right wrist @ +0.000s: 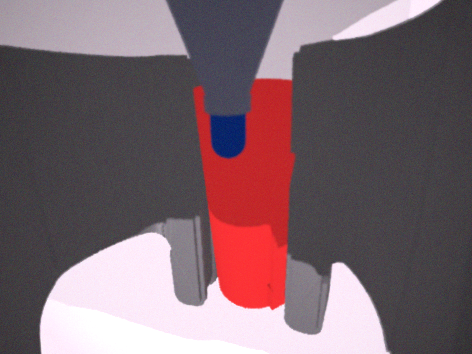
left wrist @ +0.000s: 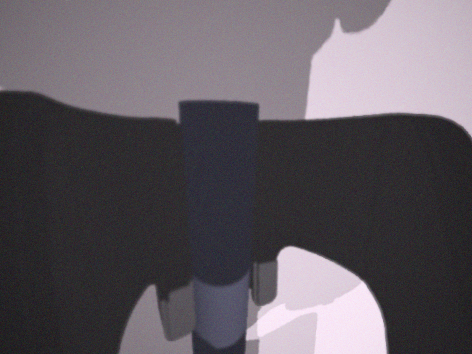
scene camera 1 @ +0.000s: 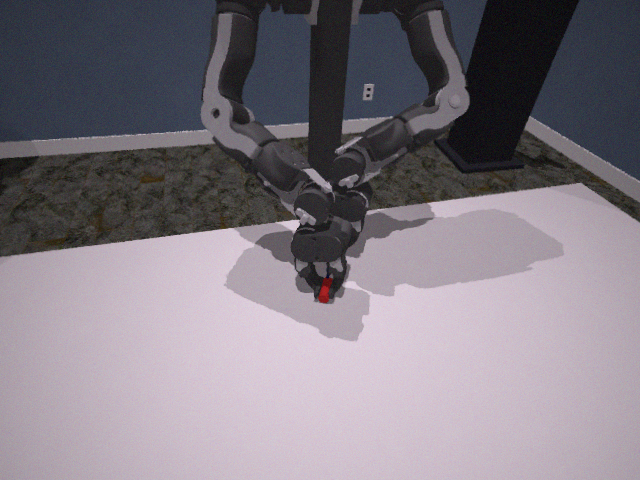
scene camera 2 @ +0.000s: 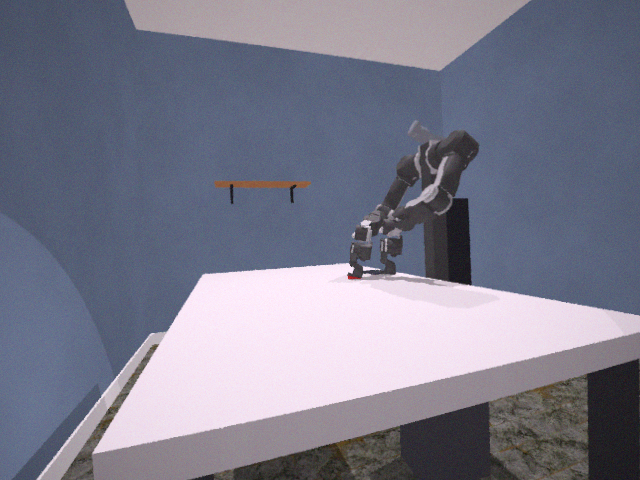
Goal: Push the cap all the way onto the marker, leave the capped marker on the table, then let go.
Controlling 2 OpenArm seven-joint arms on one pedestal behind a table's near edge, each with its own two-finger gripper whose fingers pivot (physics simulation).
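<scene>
The red cap lies level low at the table, held by my right gripper, which is shut on it. The dark blue-grey marker is held by my left gripper, which is shut on its barrel. In the right wrist view the marker's bright blue tip shows over the upper part of the cap's wall, not visibly inside its opening. The gap between them in height is unclear. In scene camera 1 the right gripper and wrist largely hide the left gripper and marker.
The white table extends in front of the arms. Both forearms are close together over its robot-side edge, one wrist nearly in front of the other in scene camera 1. A dark pillar stands on the floor behind the table, and an orange shelf hangs on the wall.
</scene>
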